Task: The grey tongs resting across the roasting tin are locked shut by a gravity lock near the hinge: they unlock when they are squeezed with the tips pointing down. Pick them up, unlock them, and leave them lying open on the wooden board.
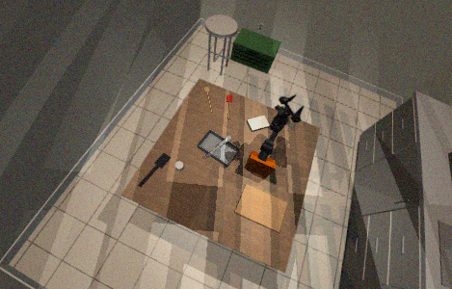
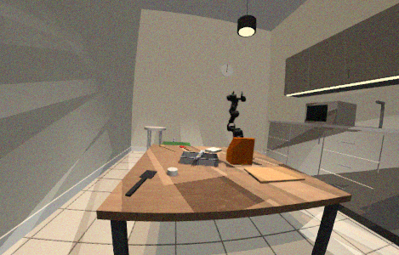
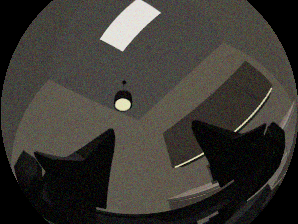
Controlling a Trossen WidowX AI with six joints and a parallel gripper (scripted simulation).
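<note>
Right now the small yellow piece is 39 cm ahead of my gripper tip, 27 cm to the left of it and 60 cm below it. From my gripper tip the other things lie so: white pad 16 cm ahead, 19 cm to the right, 65 cm below; then wooden board 14 cm behind, 50 cm to the left, 66 cm below; then roasting tin 37 cm ahead, 22 cm to the left, 64 cm below.
</note>
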